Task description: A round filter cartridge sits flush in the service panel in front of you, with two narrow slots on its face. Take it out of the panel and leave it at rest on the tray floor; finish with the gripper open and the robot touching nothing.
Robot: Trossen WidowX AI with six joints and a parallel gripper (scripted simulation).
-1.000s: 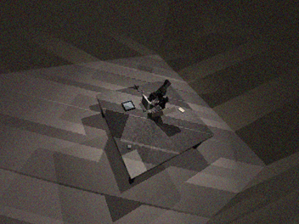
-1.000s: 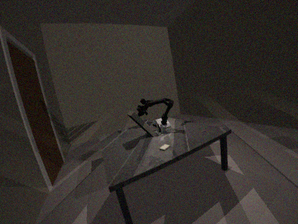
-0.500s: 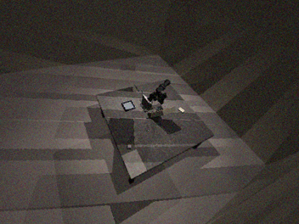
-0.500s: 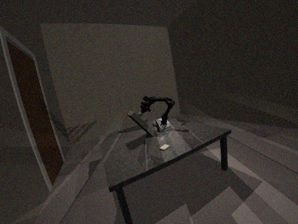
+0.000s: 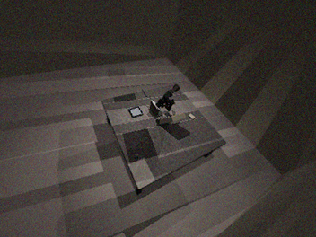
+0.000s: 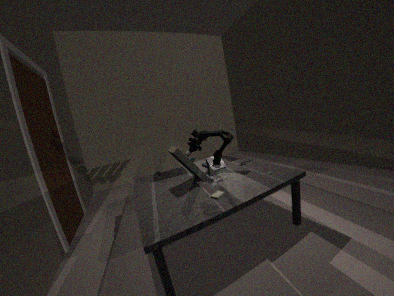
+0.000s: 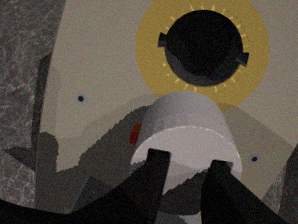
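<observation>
My gripper tip is 1 cm short of the round grey filter cartridge and 1 cm above it. Round my gripper tip: pale block: 3 cm behind, 45 cm to the left, 26 cm below; tray: 32 cm behind, 31 cm to the right, 26 cm below.
</observation>
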